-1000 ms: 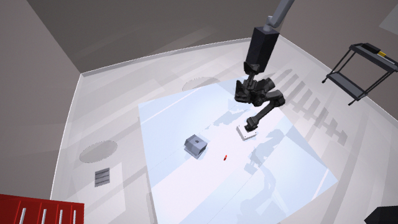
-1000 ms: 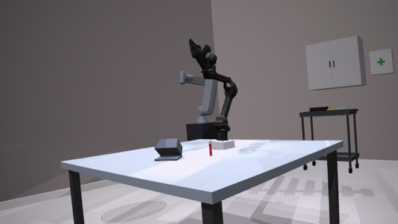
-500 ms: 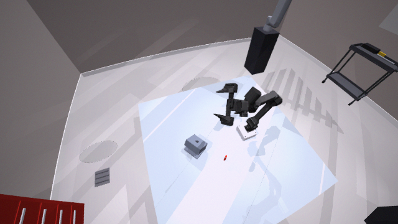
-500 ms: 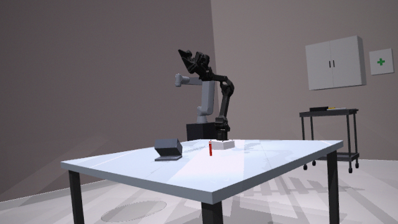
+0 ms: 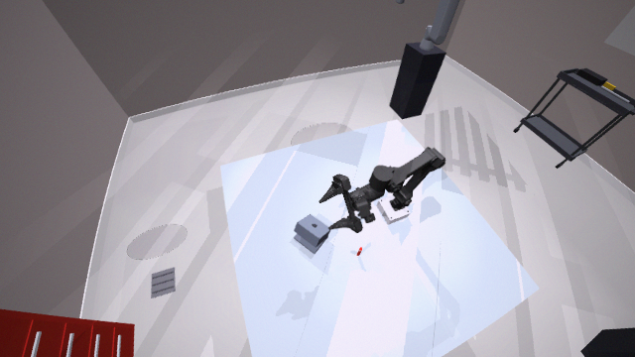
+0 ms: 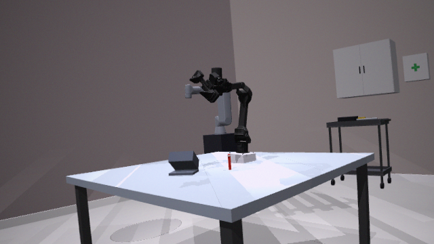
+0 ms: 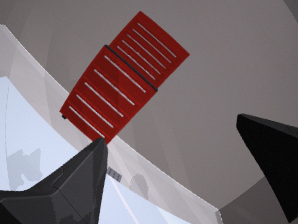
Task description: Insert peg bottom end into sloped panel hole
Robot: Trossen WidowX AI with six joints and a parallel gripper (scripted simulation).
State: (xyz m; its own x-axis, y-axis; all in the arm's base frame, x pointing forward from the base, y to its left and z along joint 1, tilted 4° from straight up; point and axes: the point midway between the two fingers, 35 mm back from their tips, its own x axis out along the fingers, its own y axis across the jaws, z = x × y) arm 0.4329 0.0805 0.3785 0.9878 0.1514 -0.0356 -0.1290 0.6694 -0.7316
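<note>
Right now my gripper tip is 170 mm past the red peg, 40 mm to the right of it and 380 mm above it. The rest, counted from my gripper tip: grey sloped panel: 130 mm to the right, 380 mm below.
</note>
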